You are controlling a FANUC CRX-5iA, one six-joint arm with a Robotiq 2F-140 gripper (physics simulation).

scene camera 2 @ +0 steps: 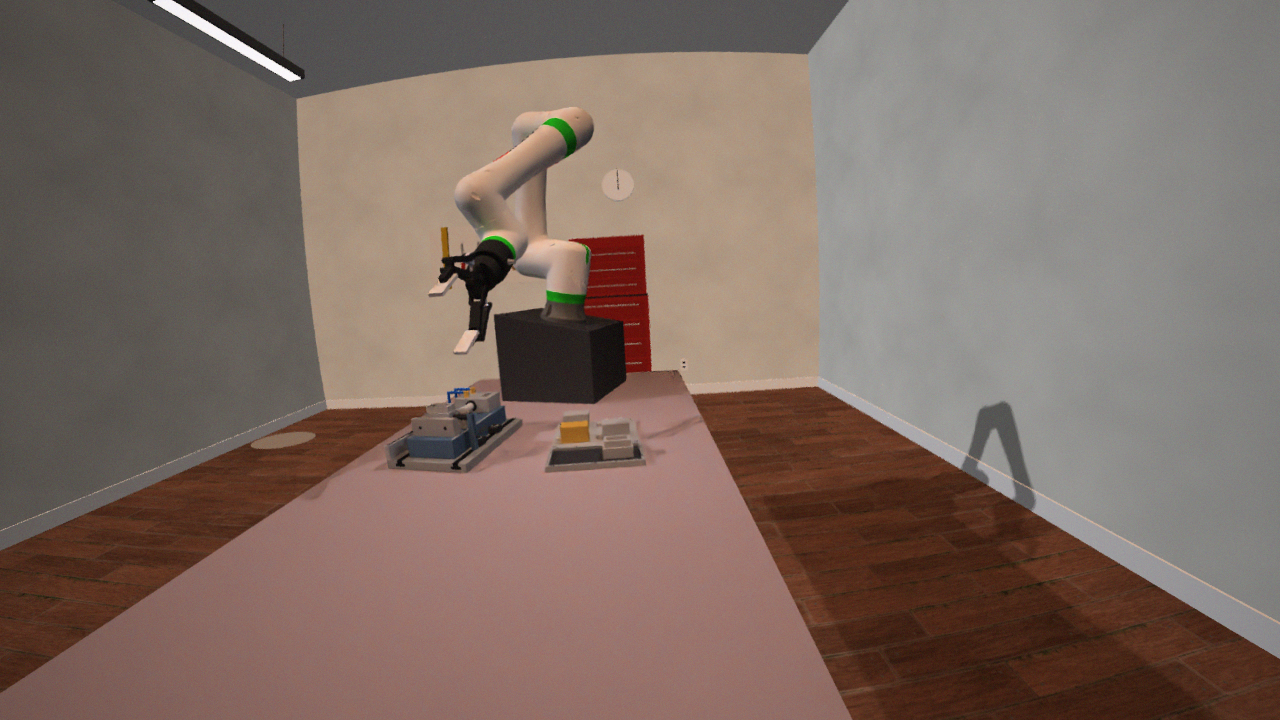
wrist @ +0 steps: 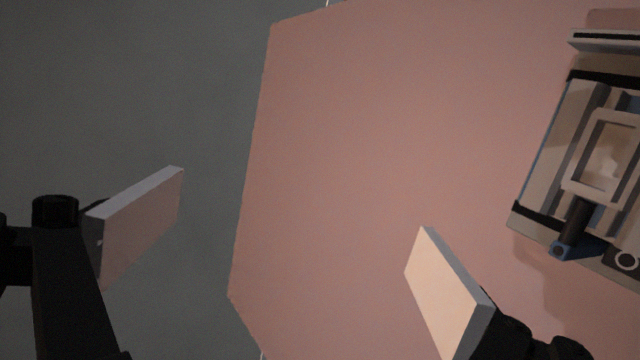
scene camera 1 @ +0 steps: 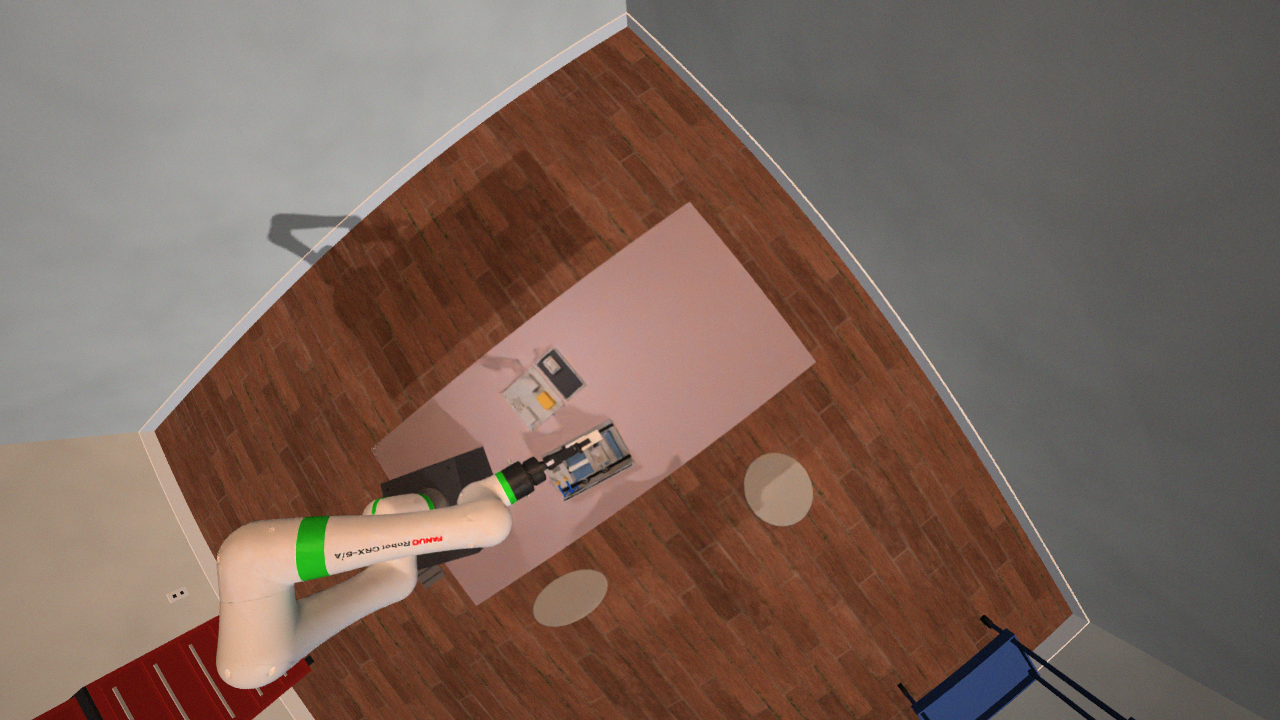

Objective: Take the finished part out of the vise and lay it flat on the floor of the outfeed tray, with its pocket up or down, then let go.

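Frame: origin at the arm's base, x ahead, y left, z up, level; millimetres.
Seen in the pictures: gripper, fingertip midpoint: (scene camera 2: pixel 448 325) (wrist: pixel 298 223) (scene camera 1: pixel 592 437); arm's base at its link origin: (scene camera 2: pixel 563 319) (scene camera 1: pixel 431 509).
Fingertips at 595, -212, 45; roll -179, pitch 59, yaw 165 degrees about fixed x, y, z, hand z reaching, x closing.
Note:
Pixels of each thing's top centre, then the offset from my fingertips to it, as dx, dy, dz. "spot": a spot on its surface instead.
- vise at its top centre: (scene camera 2: pixel 455 403) (scene camera 1: pixel 582 465) -141, -43, -186
- finished part at its top centre: (wrist: pixel 601 154) (scene camera 2: pixel 440 404) (scene camera 1: pixel 598 456) -77, -59, -170
- pale block at its top centre: (scene camera 2: pixel 616 438) (scene camera 1: pixel 549 364) +16, +305, -244
- pale tray at a spot on its surface: (scene camera 1: pixel 514 391) spot: -163, +342, -277
- yellow block at its top centre: (scene camera 2: pixel 574 424) (scene camera 1: pixel 544 401) -93, +223, -241
My gripper (scene camera 2: pixel 452 315) (wrist: pixel 298 223) is open and empty, its pale pads wide apart, high above the table in scene camera 2. The vise (scene camera 1: pixel 581 467) (scene camera 2: pixel 436 445) (wrist: pixel 555 155), with blue and grey parts, stands on the table below it and at the right edge of the wrist view. The finished part (wrist: pixel 582 150) is a pale block with a rectangular pocket facing up. It sits in the vise, partly cut off by the wrist view. A tray with a dark floor (scene camera 1: pixel 568 385) (scene camera 2: pixel 572 456), apparently the outfeed tray, holds a pale block (scene camera 1: pixel 550 365) (scene camera 2: pixel 617 447).
Beside the dark-floored tray is a pale tray (scene camera 1: pixel 514 391) with a yellow block (scene camera 1: pixel 545 400) (scene camera 2: pixel 573 432) and grey blocks. The vise stands within a low grey tray-like base. The arm's dark pedestal (scene camera 2: pixel 546 358) stands at the table's far end in scene camera 2.

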